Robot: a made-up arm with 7 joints. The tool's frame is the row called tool. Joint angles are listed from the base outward.
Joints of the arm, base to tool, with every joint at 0 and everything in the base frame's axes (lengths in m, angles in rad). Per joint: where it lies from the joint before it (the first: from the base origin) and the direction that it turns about. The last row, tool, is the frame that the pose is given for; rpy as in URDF.
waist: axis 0 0 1 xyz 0.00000 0.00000 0.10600
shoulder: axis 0 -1 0 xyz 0.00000 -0.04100 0.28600
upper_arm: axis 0 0 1 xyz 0.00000 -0.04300 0.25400
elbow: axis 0 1 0 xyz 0.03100 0.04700 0.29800
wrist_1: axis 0 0 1 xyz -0.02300 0.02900 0.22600
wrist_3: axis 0 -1 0 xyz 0.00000 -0.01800 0.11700
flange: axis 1 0 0 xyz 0.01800 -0.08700 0.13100
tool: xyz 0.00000 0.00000 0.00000 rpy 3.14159 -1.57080 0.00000
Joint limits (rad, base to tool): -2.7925..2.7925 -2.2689..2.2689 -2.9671..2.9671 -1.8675..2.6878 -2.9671..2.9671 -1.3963..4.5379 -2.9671..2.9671
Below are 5 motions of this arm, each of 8 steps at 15 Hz.
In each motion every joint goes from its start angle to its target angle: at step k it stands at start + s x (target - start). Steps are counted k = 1, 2, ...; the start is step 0. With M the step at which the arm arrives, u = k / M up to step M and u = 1 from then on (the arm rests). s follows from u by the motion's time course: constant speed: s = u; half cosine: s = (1 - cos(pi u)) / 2; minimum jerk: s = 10 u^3 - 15 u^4 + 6 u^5.
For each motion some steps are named. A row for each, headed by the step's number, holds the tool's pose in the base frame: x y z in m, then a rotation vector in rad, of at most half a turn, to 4 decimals.
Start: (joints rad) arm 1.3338 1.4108 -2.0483 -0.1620 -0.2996 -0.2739 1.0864
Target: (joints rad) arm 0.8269 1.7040 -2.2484 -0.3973 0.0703 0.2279 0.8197
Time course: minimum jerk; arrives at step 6
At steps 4, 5, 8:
4: -0.6357 -0.7655 0.3875 0.2632 2.4207 -1.1150
5: -0.7061 -0.6894 0.3561 0.4133 2.4429 -1.2696
8: -0.7190 -0.6730 0.3498 0.4444 2.4476 -1.3003

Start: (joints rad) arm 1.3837 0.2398 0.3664 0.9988 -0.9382 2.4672 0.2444
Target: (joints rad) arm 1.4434 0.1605 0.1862 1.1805 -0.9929 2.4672 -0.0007
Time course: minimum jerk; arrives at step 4
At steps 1, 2, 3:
1: -0.0691 -0.0627 1.2212 0.7018 -0.5567 -1.7451
2: -0.0584 -0.0099 1.2186 0.6691 -0.6484 -1.8544
3: -0.0469 0.0425 1.2118 0.6438 -0.7502 -1.9537

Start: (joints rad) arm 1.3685 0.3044 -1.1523 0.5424 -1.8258 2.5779 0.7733
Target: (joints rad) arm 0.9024 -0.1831 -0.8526 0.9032 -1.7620 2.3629 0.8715
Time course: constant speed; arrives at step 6
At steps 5, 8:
5: 0.2528 0.2281 1.1652 0.6718 1.6104 2.1791
8: 0.3145 0.2657 1.1287 0.8406 1.6564 2.1121

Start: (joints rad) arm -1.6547 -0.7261 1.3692 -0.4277 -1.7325 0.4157 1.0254
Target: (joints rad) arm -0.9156 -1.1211 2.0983 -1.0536 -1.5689 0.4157 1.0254
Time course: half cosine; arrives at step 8
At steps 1, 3, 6, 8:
1: -0.3676 -0.4735 1.1906 -0.1491 -2.2012 1.3583
3: -0.3432 -0.6262 1.0494 -0.0442 -2.5772 1.4438
6: -0.1016 -0.8348 0.6793 -0.1379 2.6147 -0.8289
8: -0.0110 -0.8415 0.5720 -0.1675 2.5698 -0.5947

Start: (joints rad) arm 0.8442 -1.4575 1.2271 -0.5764 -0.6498 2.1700 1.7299
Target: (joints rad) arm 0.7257 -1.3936 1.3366 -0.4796 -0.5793 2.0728 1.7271
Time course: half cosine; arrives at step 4
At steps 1, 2, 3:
1: 0.6945 0.2764 0.6241 -0.1145 0.8998 -0.6289
2: 0.7154 0.2508 0.6286 -0.1022 0.9535 -0.5865
3: 0.7348 0.2251 0.6333 -0.0883 1.0023 -0.5405

